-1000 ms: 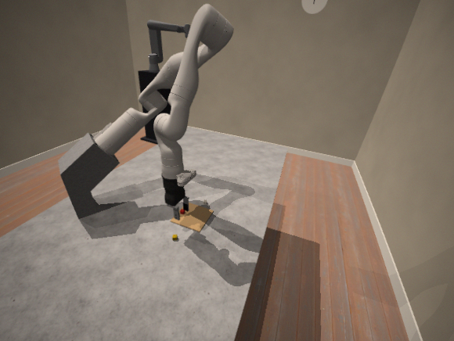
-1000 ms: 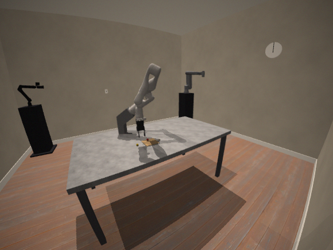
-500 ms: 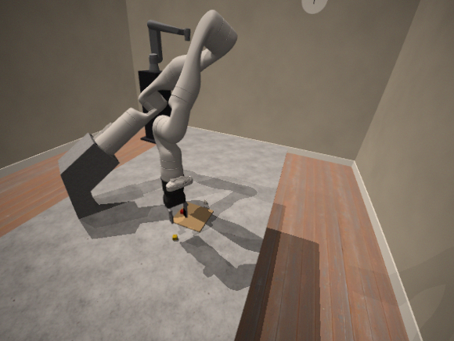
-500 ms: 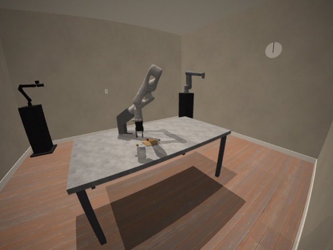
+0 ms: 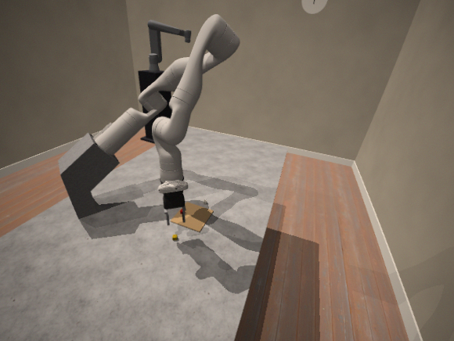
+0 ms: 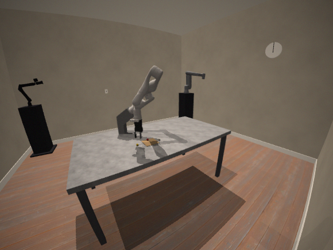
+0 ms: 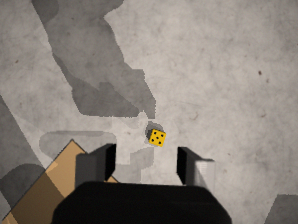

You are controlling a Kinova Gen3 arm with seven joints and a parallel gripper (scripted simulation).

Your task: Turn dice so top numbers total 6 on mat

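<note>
The yellow die is 20 mm to the right of my hand and 90 mm below it. Also, from my hand: tan mat 10 mm behind, 120 mm to the left, 90 mm below; white die 230 mm to the left, 90 mm below; red die 50 mm behind, 110 mm to the left, 80 mm below.
</note>
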